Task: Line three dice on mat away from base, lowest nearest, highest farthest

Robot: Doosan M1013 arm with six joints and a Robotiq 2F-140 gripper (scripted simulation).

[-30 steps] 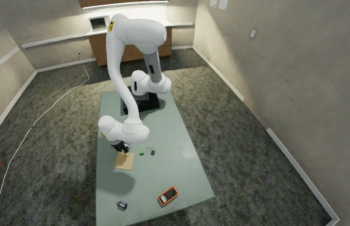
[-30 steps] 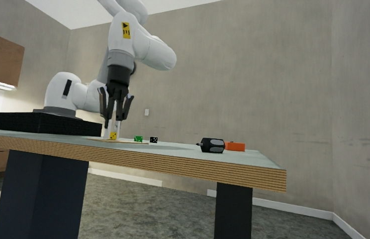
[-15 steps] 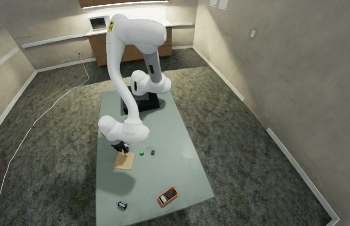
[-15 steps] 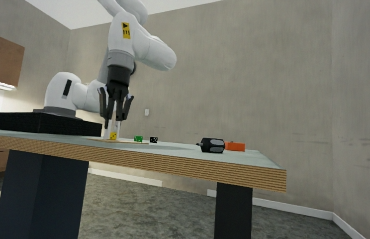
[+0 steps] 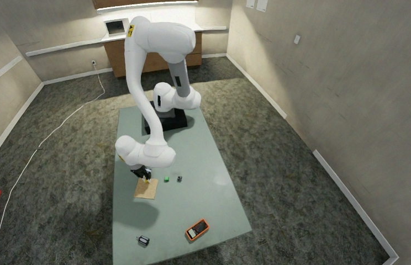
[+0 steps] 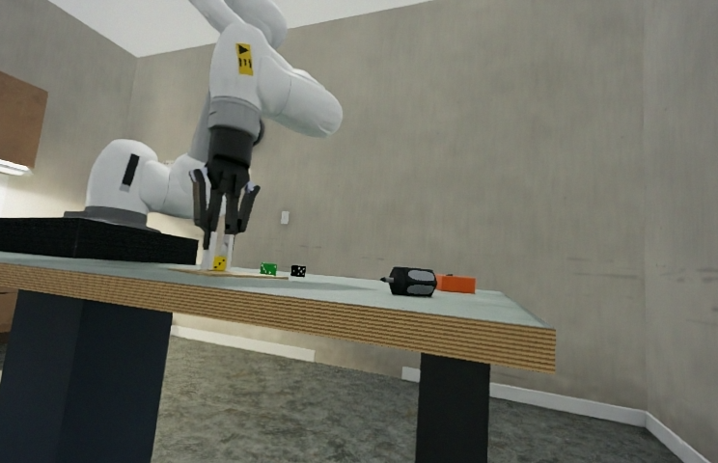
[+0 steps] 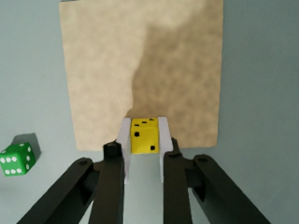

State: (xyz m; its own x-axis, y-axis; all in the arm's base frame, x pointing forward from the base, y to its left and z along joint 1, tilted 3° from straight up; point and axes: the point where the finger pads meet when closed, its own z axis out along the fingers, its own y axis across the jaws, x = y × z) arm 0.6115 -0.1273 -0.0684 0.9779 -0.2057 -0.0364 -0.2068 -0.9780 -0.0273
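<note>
My gripper is now 20 mm above the yellow die. From my hand the other things lie so: black die (220 mm to the left, 30 mm below, 10 mm ahead); then green die (130 mm to the left, 30 mm below); then tan mat (50 mm ahead, 40 mm below, 10 mm to the right).
</note>
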